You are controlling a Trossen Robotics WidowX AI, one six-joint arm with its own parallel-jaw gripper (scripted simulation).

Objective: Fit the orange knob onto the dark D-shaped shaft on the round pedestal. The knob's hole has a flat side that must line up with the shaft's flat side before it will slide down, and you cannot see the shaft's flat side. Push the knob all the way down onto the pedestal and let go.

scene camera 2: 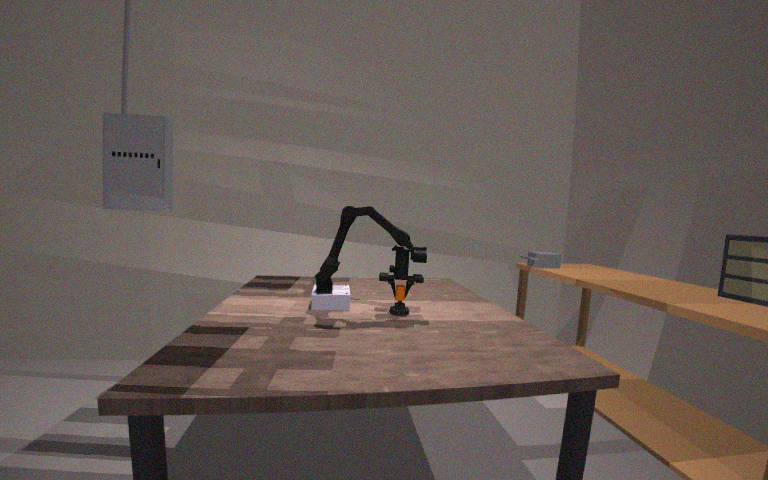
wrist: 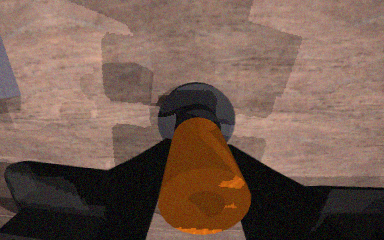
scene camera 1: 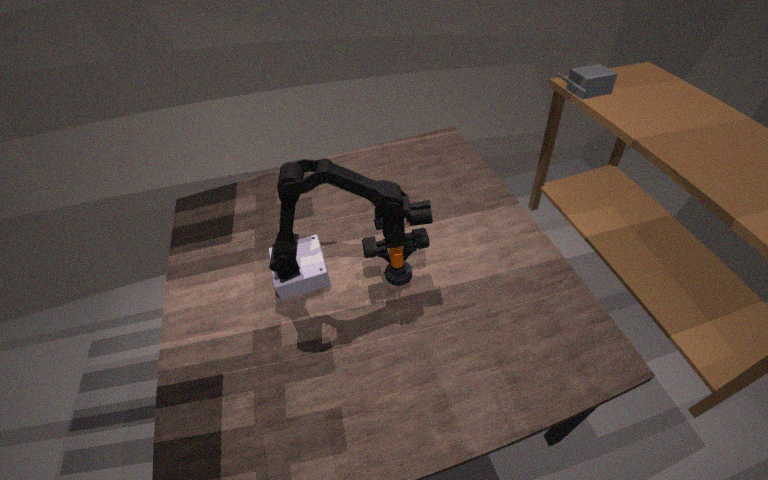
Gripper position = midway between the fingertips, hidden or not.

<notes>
My gripper [scene camera 1: 397,261] carries an orange knob [wrist: 202,184].
My gripper shows as well in the wrist view [wrist: 198,147].
</notes>
